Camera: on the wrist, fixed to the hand. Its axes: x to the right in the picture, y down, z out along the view.
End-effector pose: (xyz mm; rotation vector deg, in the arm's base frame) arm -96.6 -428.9 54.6 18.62 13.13 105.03
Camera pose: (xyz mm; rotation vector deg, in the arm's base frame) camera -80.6 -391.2 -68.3 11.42 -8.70 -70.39
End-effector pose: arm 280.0 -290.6 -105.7 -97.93 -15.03 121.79
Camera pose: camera 395.8 -235.5 -124.0 34.59 -88.66 -0.48
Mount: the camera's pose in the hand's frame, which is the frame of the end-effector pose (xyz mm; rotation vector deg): 19.3 -64.5 -110.7 -10.12 -48.61 -169.18
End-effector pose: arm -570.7 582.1 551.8 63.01 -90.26 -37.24
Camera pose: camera -445.6 551.4 538.4 -78.58 -42.09 98.62
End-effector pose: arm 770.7 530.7 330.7 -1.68 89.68 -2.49
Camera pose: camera 659.5 466.4 313.8 -115.89 -29.54 -102.04
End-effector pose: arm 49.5 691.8 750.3 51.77 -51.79 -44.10
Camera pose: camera 144.9 683.4 663.0 -38.95 -28.77 123.45
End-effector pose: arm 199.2 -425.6 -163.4 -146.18 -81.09 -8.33
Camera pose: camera 157.0 -403.1 -43.0 -65.38 138.26 -16.51
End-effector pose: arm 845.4 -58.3 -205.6 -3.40 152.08 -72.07
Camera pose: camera 801.1 -17.4 -90.9 161.49 -0.99 8.87
